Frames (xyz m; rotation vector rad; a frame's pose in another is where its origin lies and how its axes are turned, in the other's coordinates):
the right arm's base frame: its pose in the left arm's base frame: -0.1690 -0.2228 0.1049 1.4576 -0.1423 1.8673
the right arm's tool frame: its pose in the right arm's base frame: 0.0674 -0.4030 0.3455 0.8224 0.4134 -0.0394
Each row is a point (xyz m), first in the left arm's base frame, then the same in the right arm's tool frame.
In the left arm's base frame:
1: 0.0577 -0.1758 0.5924
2: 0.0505 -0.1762 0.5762
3: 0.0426 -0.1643 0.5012
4: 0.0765 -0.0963 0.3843
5: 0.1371 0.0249 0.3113
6: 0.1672 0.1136 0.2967
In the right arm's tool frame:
1: 0.3933 0.3281 -0.1758
2: 0.3846 0.3171 -0.1866
3: 0.3408 0.2586 -0.2087
4: 0.2793 0.1360 -0.1836
5: 0.2668 0.0051 -0.1036
6: 0.2916 -0.0674 -0.0477

